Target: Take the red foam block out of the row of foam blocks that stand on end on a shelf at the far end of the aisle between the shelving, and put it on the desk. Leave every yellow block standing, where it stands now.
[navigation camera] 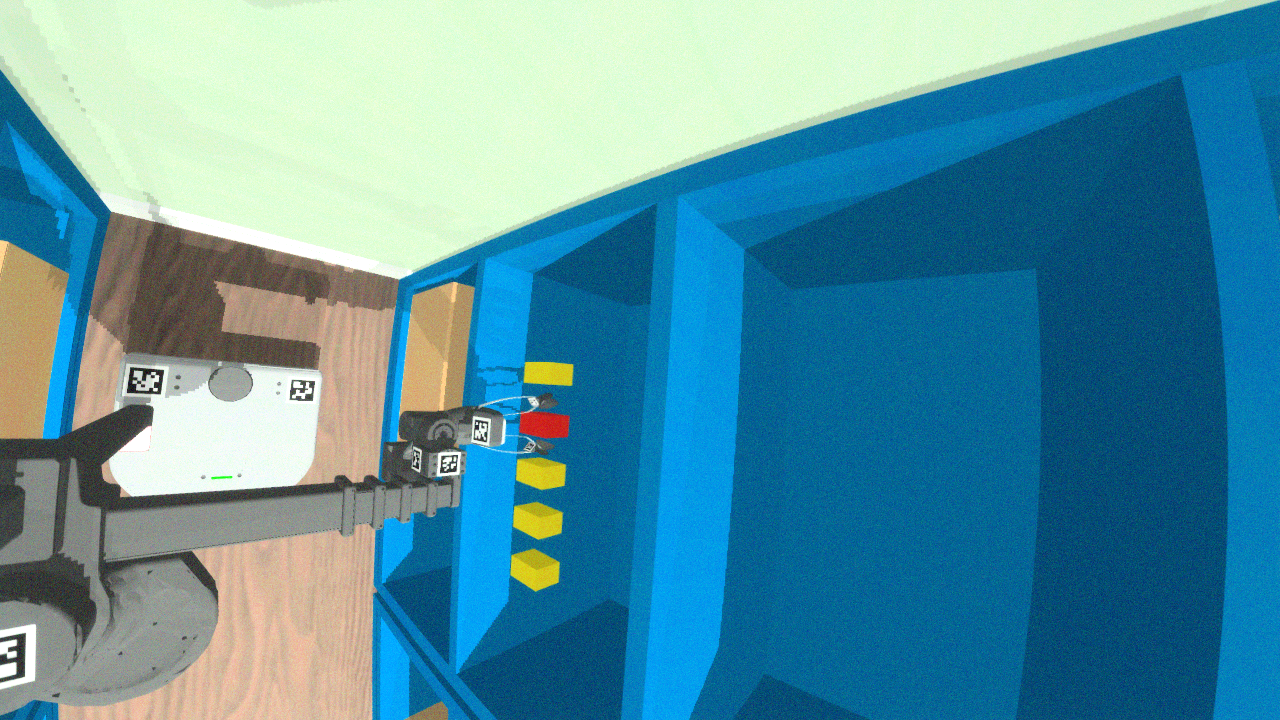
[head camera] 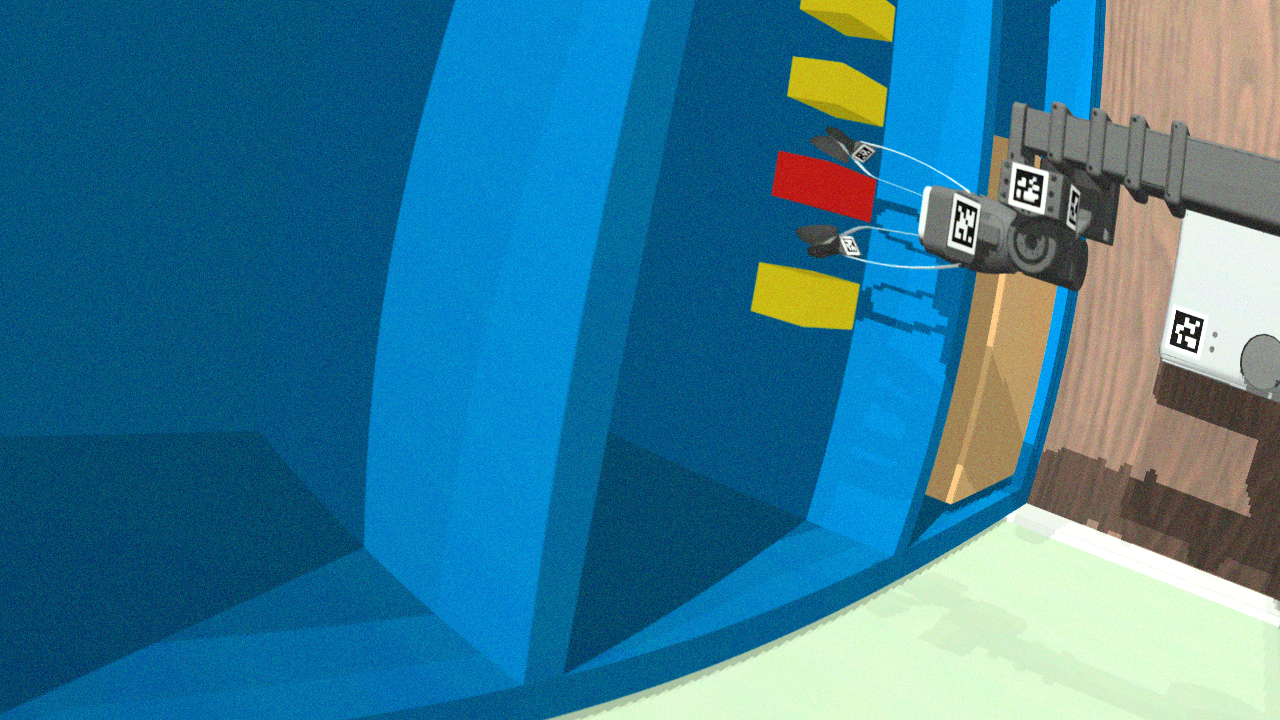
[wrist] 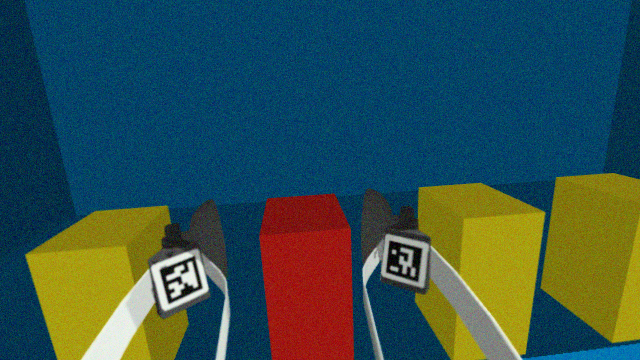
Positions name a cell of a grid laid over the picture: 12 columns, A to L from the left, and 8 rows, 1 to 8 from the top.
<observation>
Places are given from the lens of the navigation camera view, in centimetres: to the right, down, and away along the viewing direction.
my gripper (navigation camera: F5): -18, 13, 78
red foam block (navigation camera: F5): -20, 13, 76
</observation>
